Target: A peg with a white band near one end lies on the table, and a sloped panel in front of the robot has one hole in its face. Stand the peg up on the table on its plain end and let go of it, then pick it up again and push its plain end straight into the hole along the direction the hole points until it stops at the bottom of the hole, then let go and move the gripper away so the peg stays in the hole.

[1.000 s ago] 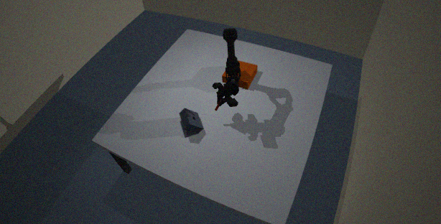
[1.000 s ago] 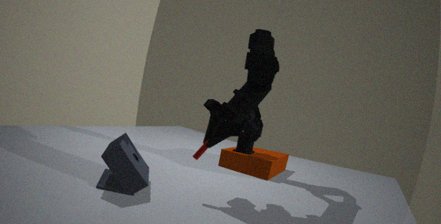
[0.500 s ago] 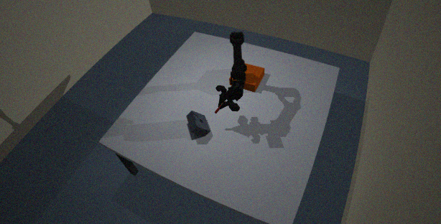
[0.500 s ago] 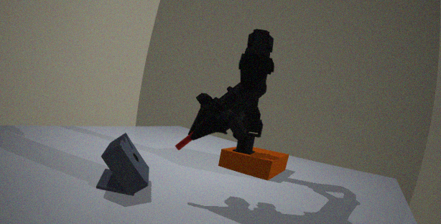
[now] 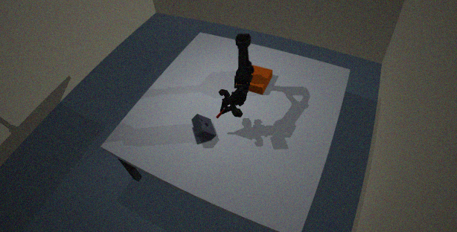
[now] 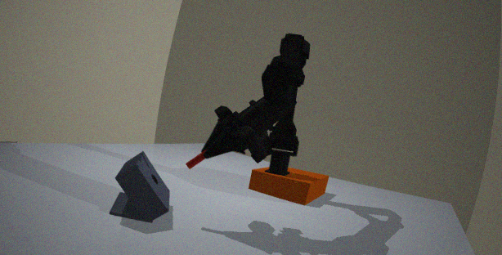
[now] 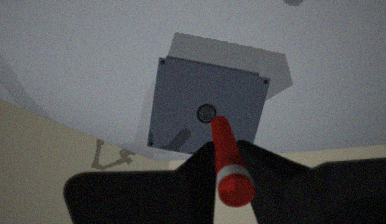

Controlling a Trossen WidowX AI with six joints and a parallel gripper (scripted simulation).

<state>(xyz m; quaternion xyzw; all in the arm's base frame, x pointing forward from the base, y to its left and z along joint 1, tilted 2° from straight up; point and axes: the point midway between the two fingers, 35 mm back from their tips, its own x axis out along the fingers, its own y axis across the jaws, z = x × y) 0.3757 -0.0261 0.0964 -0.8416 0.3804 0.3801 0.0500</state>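
Right now the sloped panel is 6 cm ahead of my gripper tip, 10 cm to the right of it and 9 cm below it. Also, from my gripper tip: red peg (1 cm behind, 1 cm to the left, 1 cm above).
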